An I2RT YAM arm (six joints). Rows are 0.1 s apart.
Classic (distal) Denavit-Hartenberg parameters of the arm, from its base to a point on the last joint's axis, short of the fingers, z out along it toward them. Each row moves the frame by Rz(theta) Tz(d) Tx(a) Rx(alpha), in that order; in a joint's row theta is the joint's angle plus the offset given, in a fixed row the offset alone. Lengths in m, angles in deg.
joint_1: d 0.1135, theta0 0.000, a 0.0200, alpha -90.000
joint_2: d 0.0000, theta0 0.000, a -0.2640, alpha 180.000
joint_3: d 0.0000, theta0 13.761, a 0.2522, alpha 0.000
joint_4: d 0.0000, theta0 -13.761, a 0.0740, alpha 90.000
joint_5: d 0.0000, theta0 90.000, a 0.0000, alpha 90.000
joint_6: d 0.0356, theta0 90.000, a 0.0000, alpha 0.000
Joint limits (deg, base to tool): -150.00..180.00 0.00..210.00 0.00..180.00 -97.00..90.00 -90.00..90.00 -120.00..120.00
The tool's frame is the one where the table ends.
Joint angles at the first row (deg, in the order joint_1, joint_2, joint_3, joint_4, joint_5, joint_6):
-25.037 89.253 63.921 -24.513 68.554 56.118
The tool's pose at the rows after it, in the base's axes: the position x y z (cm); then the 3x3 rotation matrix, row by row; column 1 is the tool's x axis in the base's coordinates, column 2 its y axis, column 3 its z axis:
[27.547, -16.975, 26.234], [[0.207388, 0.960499, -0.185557], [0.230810, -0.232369, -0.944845], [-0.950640, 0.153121, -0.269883]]
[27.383, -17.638, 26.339], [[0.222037, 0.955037, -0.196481], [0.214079, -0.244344, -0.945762], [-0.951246, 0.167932, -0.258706]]
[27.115, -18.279, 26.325], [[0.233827, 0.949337, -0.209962], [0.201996, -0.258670, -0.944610], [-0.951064, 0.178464, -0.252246]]
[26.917, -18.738, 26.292], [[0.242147, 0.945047, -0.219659], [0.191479, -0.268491, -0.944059], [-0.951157, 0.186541, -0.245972]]
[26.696, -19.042, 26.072], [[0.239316, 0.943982, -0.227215], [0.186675, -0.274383, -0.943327], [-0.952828, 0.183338, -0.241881]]
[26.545, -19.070, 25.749], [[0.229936, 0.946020, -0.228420], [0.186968, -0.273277, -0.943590], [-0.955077, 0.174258, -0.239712]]
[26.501, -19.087, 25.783], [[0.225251, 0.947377, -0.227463], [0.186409, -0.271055, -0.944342], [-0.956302, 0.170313, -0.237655]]
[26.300, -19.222, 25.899], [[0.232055, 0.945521, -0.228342], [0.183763, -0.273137, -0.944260], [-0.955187, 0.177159, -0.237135]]
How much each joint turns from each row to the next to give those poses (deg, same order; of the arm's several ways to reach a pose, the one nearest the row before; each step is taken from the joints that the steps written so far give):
-0.722 -0.001 -0.001 1.904 0.131 -1.051
-1.180 -0.022 -0.350 2.665 0.088 -1.463
-1.223 0.002 -0.415 1.967 -0.044 -0.939
-0.875 0.000 -0.414 1.727 0.022 -0.831
-0.656 -0.045 -0.787 1.616 0.000 -1.071
-0.174 -0.131 -1.007 1.334 0.000 -1.005
-0.066 -0.152 -0.196 0.525 -0.022 -0.721
-0.394 -0.371 -0.240 0.504 -0.240 -0.264

